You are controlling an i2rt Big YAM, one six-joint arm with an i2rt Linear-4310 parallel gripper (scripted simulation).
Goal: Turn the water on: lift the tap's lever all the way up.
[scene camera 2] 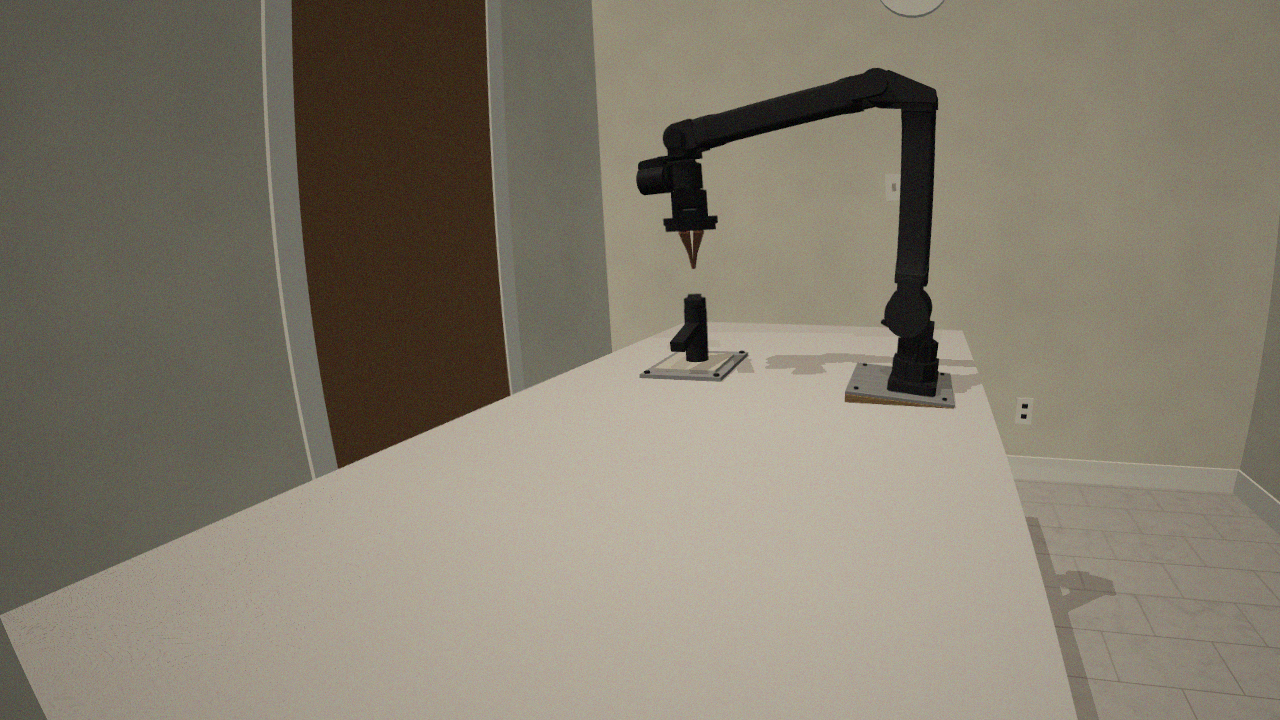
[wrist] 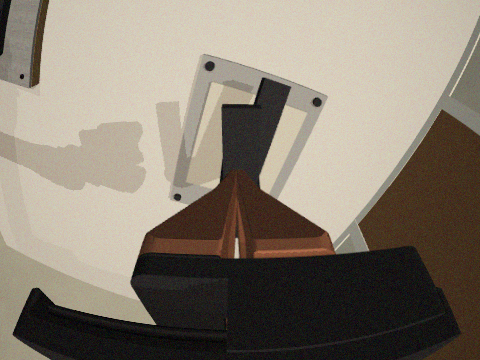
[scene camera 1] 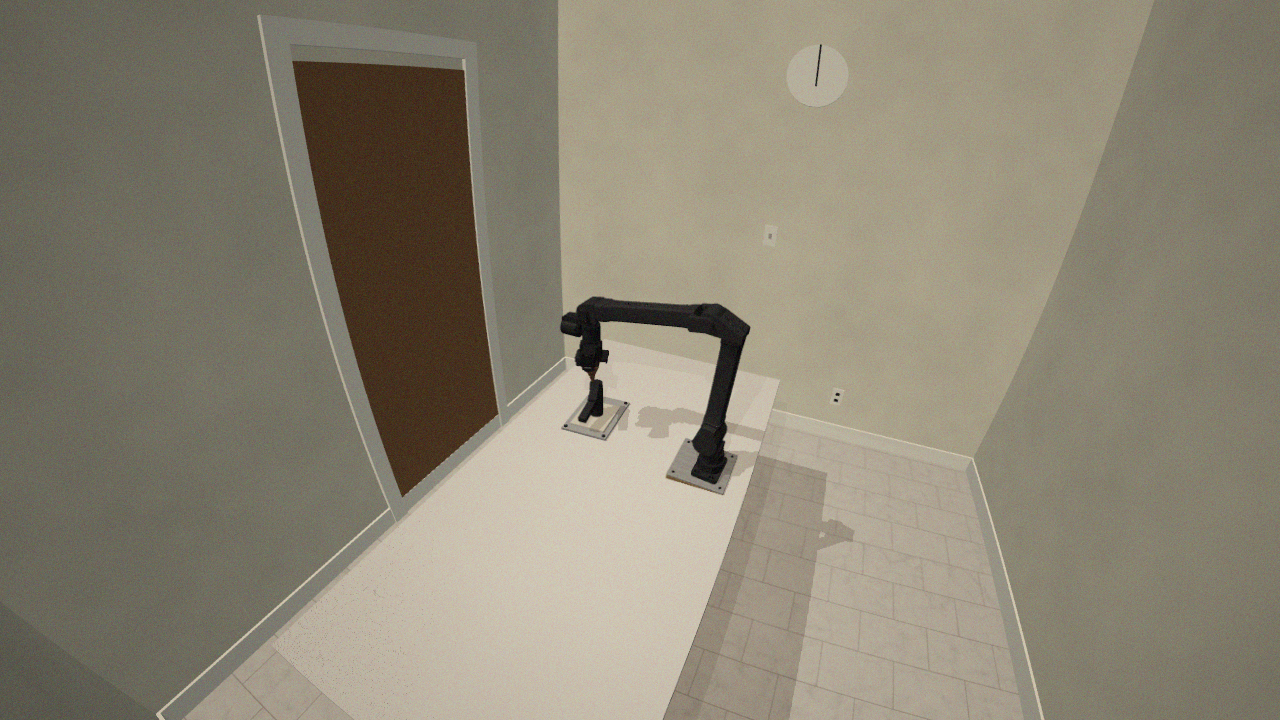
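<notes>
A black tap [scene camera 1: 598, 415] is part of the scene, and scene camera 2 shows the tap [scene camera 2: 695, 360] too. That same camera has the gripper [scene camera 2: 693, 268] in its picture, while the wrist view offers another look at the gripper [wrist: 236, 180].
</notes>
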